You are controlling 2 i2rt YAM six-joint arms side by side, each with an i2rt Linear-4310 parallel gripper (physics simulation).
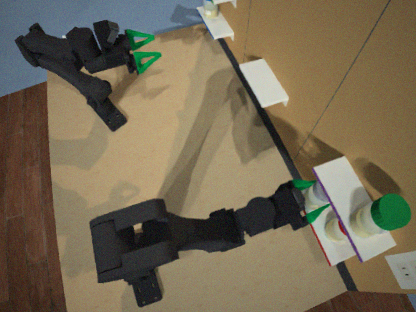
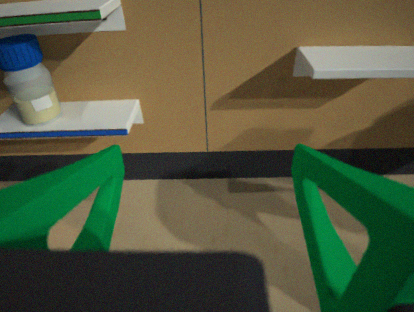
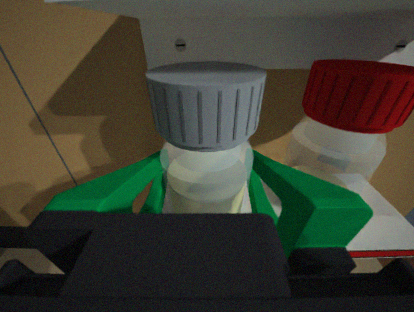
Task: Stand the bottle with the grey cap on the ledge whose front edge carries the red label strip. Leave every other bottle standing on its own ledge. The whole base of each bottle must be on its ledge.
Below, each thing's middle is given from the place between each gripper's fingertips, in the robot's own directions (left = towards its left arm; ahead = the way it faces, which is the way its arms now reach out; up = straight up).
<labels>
Right now the purple-strip ledge [image 1: 341,183] is 590 mm to the right of my left hand, 250 mm ahead of it and 20 mm above it. Also, from my left hand: green-capped bottle [image 1: 380,216]: 630 mm to the right, 240 mm ahead, 80 mm above; red-label ledge [image 1: 336,252]: 590 mm to the right, 250 mm ahead, 120 mm below; red-capped bottle [image 3: 349,104]: 620 mm to the right, 260 mm ahead, 60 mm below.
Right now the red-label ledge is 60 mm to the right of my right hand, 50 mm below it and 10 mm behind it. Round my right hand: green-capped bottle (150 mm above, 100 mm to the right, 10 mm behind); then purple-strip ledge (90 mm above, 60 mm to the right, 10 mm behind); then red-capped bottle (90 mm to the right, 10 mm above).
</labels>
